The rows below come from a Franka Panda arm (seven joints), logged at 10 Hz.
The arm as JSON. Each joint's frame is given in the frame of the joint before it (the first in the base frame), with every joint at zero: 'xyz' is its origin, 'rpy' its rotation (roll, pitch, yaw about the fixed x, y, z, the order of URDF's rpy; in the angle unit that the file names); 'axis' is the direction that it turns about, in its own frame. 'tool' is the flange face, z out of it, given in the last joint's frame.
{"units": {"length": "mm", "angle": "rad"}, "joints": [
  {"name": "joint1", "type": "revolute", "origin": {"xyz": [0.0, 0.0, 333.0], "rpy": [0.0, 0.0, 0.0]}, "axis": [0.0, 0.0, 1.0]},
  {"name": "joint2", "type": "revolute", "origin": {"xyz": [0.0, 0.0, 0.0], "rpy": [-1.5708, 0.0, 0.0]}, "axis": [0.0, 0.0, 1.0]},
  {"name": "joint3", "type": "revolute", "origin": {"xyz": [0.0, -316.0, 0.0], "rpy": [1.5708, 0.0, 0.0]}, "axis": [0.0, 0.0, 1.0]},
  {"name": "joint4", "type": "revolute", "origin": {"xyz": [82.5, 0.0, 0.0], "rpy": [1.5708, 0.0, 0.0]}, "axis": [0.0, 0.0, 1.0]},
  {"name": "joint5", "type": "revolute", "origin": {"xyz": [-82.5, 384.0, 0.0], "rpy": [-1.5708, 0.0, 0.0]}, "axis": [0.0, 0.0, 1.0]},
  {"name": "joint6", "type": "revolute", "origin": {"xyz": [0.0, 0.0, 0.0], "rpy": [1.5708, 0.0, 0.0]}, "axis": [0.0, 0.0, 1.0]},
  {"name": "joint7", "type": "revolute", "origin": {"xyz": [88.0, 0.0, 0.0], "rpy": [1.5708, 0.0, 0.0]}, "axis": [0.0, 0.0, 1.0]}
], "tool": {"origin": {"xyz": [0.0, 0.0, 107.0], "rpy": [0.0, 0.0, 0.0]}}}
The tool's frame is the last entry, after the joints.
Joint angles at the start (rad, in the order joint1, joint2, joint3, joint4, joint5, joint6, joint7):
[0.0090 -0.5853 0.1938 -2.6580 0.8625 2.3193 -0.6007]
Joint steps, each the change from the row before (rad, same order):
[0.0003 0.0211 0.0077 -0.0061 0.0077 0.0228 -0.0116]
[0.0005 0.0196 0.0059 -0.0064 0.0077 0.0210 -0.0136]
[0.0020 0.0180 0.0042 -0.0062 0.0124 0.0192 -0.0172]
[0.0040 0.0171 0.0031 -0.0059 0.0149 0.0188 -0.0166]
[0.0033 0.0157 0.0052 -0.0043 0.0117 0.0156 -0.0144]
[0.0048 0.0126 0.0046 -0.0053 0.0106 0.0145 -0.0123]
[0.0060 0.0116 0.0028 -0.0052 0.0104 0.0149 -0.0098]
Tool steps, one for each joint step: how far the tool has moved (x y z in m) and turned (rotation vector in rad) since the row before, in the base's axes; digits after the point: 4 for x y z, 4 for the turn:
[0.0023 0.0007 -0.0094 -0.0077 0.0041 -0.0017]
[0.0018 0.0001 -0.0091 -0.0072 0.0034 -0.0003]
[0.0013 0.0002 -0.0084 -0.0032 0.0017 0.0012]
[0.0010 0.0006 -0.0079 -0.0007 0.0016 0.0004]
[0.0007 0.0015 -0.0070 -0.0029 0.0019 0.0034]
[-0.0001 0.0018 -0.0064 -0.0030 0.0017 0.0038]
[-0.0002 0.0015 -0.0058 -0.0021 0.0016 0.0012]

